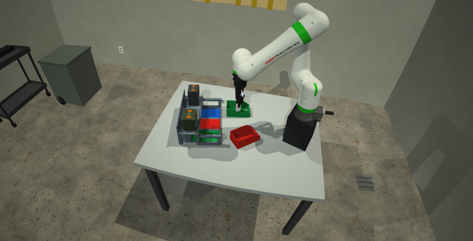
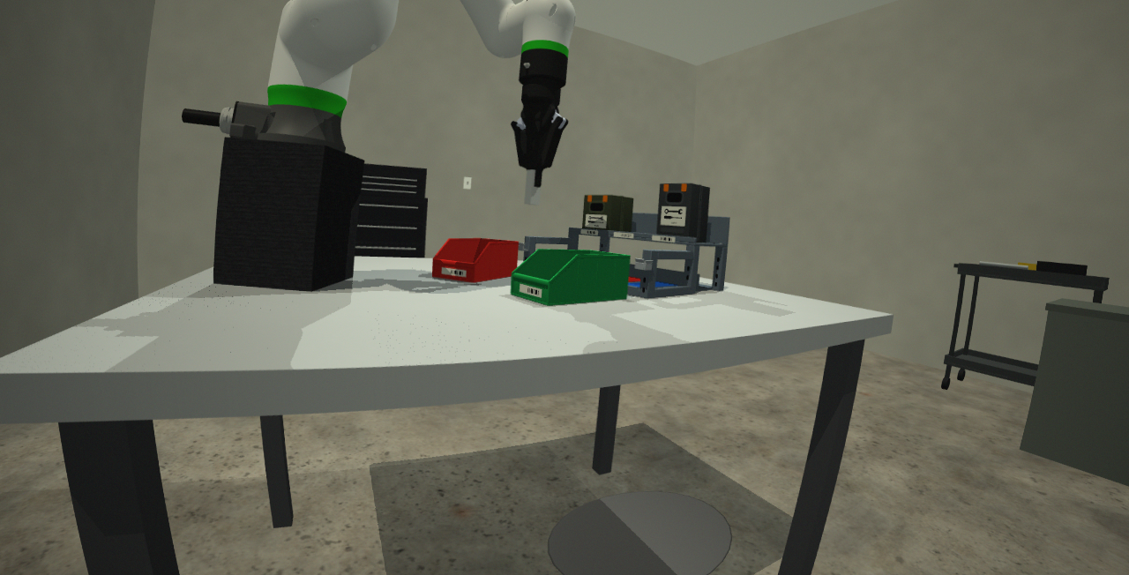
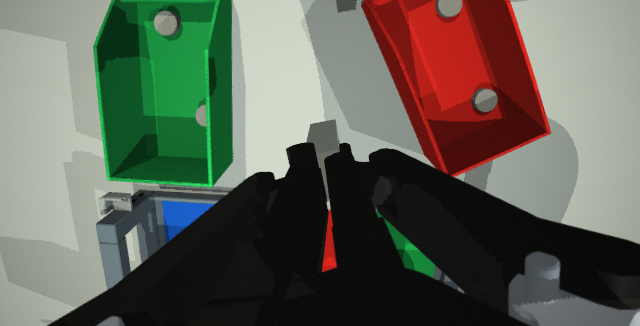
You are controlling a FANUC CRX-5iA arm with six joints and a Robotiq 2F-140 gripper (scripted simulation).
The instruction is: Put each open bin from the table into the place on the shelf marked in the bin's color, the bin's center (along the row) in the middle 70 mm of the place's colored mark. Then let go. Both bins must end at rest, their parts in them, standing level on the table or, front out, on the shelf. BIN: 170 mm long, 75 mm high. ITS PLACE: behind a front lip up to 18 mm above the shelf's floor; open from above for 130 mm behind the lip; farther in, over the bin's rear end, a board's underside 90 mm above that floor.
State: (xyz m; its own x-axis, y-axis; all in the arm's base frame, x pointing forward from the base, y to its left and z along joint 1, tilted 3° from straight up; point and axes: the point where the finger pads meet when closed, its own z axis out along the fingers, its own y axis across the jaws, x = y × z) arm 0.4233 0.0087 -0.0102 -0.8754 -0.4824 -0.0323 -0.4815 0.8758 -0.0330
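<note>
Right now the red bin is 8 cm behind my hand, 10 cm to the left of it and 15 cm below it. From my hand the other things lie so: green bin: 2 cm ahead, 15 cm to the right, 15 cm below.
</note>
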